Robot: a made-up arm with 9 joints. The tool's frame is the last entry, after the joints. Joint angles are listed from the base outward.
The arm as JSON. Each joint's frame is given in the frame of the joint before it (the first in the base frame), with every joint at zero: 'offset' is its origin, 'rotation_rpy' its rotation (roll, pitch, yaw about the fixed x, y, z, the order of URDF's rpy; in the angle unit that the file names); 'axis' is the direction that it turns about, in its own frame. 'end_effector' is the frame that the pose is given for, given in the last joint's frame.
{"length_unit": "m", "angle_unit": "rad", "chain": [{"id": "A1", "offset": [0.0, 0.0, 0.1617], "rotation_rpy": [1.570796, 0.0, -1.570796], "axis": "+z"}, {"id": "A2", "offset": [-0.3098, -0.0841, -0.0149], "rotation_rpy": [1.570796, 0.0, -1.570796], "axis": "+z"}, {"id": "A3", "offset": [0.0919, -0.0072, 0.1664], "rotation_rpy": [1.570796, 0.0, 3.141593], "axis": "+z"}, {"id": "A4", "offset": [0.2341, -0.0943, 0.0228], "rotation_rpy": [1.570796, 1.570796, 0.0], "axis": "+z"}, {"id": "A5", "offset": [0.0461, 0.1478, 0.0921], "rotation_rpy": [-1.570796, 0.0, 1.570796], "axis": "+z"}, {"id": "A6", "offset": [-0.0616, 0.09, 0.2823], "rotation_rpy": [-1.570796, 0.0, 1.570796], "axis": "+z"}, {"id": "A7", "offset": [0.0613, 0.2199, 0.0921], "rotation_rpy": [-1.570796, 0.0, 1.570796], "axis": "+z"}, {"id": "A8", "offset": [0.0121, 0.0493, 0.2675], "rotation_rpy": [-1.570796, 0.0, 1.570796], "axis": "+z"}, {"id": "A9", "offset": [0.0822, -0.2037, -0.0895], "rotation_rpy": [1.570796, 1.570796, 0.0], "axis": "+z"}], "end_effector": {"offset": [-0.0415, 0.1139, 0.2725], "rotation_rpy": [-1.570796, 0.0, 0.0]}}
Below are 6 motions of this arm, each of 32 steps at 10 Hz.
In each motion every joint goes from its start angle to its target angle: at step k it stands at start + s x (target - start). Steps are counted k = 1, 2, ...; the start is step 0. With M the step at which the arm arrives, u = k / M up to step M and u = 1 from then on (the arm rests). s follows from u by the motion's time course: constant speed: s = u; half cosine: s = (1 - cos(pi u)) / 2; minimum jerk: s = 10 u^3 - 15 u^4 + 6 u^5.
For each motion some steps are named. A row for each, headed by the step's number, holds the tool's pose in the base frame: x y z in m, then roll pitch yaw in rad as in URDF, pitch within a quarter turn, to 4 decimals.
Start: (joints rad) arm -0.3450 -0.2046 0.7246 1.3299 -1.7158 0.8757 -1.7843 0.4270 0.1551
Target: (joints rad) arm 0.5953 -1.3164 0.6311 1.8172 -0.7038 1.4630 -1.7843 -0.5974 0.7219
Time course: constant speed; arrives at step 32
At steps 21, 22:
21: 0.5329 -0.0584 0.1458 0.1546 -0.2123 0.6924
22: 0.5294 -0.0674 0.1524 0.1523 -0.2666 0.6942

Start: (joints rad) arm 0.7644 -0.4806 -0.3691 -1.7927 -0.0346 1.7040 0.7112 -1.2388 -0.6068
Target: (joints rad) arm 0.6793 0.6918 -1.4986 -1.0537 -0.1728 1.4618 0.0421 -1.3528 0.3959
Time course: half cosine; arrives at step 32
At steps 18, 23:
18: -0.5085 -0.3765 0.5056 -0.1535 0.3175 -1.5673
23: -0.6719 -0.2624 0.3835 -0.2266 0.3581 -2.0245

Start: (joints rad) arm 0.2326 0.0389 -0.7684 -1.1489 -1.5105 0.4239 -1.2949 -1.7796 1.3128
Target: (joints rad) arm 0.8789 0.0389 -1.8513 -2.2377 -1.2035 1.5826 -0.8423 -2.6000 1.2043
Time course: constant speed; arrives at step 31
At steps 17, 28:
17: 0.3196 0.0994 0.1892 -2.3514 -1.3573 -1.6496
28: 0.1900 0.0971 -0.0373 2.9194 -1.1704 0.2663

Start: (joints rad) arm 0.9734 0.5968 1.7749 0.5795 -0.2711 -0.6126 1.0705 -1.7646 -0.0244
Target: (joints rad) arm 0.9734 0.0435 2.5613 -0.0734 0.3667 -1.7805 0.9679 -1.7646 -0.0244
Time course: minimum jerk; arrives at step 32
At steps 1, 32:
1: 0.2202 0.0208 -0.8584 1.9537 0.9947 2.1479
32: -0.1064 -0.1608 0.0347 -1.1907 0.2303 -1.7134

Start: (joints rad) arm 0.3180 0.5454 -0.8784 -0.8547 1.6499 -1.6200 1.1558 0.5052 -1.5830
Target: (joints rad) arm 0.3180 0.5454 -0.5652 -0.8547 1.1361 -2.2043 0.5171 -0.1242 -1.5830
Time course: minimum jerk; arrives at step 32
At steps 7, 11, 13, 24, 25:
7: 0.1523 0.3855 -0.2560 1.1455 0.6715 2.9685
11: 0.0671 0.4498 -0.2761 1.1801 0.5132 3.0965
13: 0.0059 0.4903 -0.2796 1.1846 0.4082 -3.1123
24: -0.3218 0.6718 -0.1574 1.0367 -0.0760 -2.7331
25: -0.3366 0.6793 -0.1454 1.0228 -0.0949 -2.7115

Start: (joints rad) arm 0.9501 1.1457 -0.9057 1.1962 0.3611 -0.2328 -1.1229 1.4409 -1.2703
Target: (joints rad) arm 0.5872 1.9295 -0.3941 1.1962 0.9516 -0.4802 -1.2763 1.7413 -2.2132
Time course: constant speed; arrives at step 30
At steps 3, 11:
3: 0.4177 -0.2120 0.1551 -2.3248 -0.6494 -2.2831
11: 0.4447 -0.2527 -0.0356 -2.7289 -1.1591 -2.1516

